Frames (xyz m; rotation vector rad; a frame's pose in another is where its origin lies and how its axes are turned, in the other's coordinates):
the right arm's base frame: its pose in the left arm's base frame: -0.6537 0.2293 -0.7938 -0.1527 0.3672 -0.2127
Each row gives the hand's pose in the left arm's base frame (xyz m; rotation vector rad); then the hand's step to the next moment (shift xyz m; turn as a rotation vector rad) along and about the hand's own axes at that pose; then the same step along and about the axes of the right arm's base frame.
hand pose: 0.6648 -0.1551 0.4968 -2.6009 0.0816 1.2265
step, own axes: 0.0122 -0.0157 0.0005 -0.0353 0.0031 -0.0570
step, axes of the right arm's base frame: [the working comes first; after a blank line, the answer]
step, axes of the left arm's base frame: 0.0100 0.0160 -0.0063 0.0196 -0.0200 0.0610

0.0075 0.0184 -0.0004 0.0019 -0.0272 0.0613
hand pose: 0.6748 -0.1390 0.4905 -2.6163 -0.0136 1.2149
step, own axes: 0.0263 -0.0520 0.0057 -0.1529 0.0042 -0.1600
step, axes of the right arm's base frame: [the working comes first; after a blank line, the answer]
step, axes of the left arm's base frame: 0.0180 0.0546 -0.0111 0.0205 -0.0580 0.2126

0.0074 0.0580 0.0024 -0.0399 -0.0919 0.1974
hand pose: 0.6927 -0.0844 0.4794 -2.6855 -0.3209 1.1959
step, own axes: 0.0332 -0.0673 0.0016 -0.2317 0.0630 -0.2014
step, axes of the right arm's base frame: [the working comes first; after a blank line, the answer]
step, axes of the left arm's base frame: 0.0123 0.0737 -0.0075 0.0072 -0.1389 0.2808

-0.0034 0.0748 0.0057 -0.0563 -0.1852 0.2465
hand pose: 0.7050 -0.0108 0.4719 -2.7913 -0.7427 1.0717
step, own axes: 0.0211 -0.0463 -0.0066 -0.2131 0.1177 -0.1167
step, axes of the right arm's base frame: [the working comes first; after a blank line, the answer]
step, axes of the left arm's base frame: -0.0014 0.0512 0.0023 -0.0127 -0.1882 0.1932

-0.0140 0.0488 0.0072 -0.0332 -0.2200 0.1529
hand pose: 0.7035 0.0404 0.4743 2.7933 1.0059 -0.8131
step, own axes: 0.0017 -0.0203 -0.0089 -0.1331 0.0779 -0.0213
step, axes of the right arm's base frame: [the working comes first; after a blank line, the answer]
step, axes of the left arm's base frame: -0.0072 0.0190 0.0091 -0.0289 -0.1329 0.0758

-0.0141 0.0153 0.0078 -0.0211 -0.1476 0.0447
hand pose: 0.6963 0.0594 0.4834 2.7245 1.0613 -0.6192
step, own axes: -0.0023 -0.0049 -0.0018 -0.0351 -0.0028 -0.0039
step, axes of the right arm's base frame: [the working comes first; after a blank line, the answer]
step, axes of the left arm's base frame: -0.0043 0.0027 0.0027 -0.0239 -0.0183 0.0186

-0.0054 0.0014 0.0012 -0.0239 -0.0254 0.0063
